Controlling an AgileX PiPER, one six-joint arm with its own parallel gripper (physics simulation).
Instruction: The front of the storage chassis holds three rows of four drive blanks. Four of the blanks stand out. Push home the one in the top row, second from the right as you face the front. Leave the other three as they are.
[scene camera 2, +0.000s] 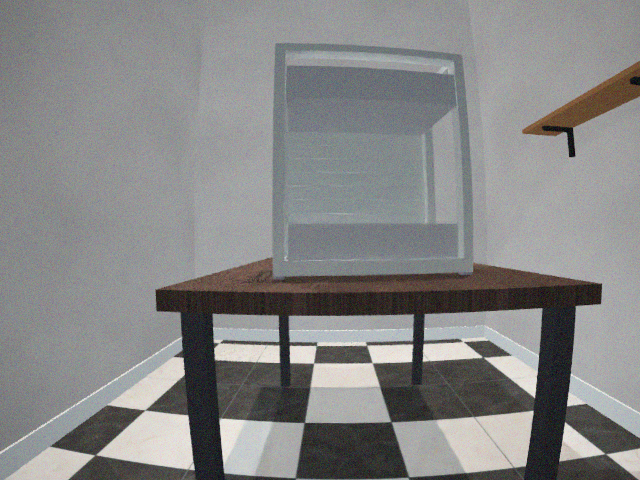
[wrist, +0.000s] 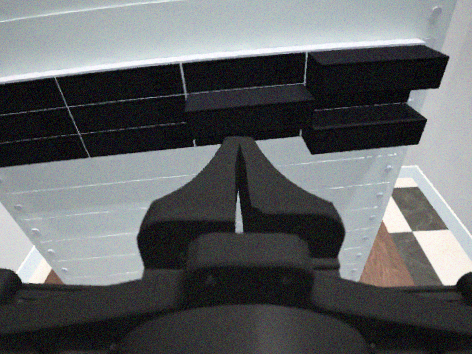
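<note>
In the wrist view, three rows of black drive blanks cross the pale front. The top-row blank second from the right (wrist: 245, 72) sits flush with its flush neighbour on the left (wrist: 122, 87). Three blanks stand out: the top-row right-end one (wrist: 380, 72), the middle-row one second from the right (wrist: 250, 117), and the bottom-row right-end one (wrist: 367, 136). My gripper (wrist: 238, 154) is shut and empty. Its tips appear in front of the lower edge of the second column from the right, with the bottom-row blank there partly hidden. The blanks and gripper do not show in the scene view.
A pale grey rack frame (scene camera 2: 279, 155) stands on the dark wooden table (scene camera 2: 377, 302), with a grey box (scene camera 2: 367, 85) high inside and another (scene camera 2: 372, 240) low inside. Pale panels (wrist: 130, 200) lie below the blanks. A wooden wall shelf (scene camera 2: 594, 103) is at the right.
</note>
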